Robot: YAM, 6 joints.
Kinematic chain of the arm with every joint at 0, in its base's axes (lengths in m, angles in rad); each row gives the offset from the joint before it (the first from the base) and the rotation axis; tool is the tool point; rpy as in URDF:
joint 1: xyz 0 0 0.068 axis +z
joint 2: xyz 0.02 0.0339 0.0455 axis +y
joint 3: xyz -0.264 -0.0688 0 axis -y
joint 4: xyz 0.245 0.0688 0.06 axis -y
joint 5: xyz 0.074 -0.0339 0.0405 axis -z
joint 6: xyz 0.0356 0 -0.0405 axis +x
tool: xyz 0 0 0 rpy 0 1.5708 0
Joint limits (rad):
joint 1: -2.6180..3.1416
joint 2: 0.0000..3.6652
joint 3: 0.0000..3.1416
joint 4: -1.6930..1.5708
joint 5: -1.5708..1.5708
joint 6: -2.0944..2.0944
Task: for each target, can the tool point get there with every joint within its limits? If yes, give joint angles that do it. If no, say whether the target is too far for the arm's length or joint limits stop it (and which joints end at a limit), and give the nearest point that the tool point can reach.
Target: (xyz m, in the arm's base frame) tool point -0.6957 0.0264 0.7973
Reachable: no: too far | nearest point -0.4597 0.0174 0.5585 | short by 0.336 m
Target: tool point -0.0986 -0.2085 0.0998
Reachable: yes | joints -2.1321 1.6683 0.6329 -0.4660 -0.8825 -1.7099
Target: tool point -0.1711 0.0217 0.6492
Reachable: yes | joints -0.1696 0.7246 2.0126 0.3322 0.2126 0.4464
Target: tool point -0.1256 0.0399 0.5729
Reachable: yes | joints -0.4935 0.4769 1.4728 0.5535 0.7530 -1.3340
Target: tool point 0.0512 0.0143 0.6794
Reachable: yes | joints 0.8334 1.2071 2.0564 0.6986 0.9175 -1.6131
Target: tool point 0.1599 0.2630 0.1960
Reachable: yes | joints 1.0609 1.6659 0.5228 1.3084 0.3202 1.7208
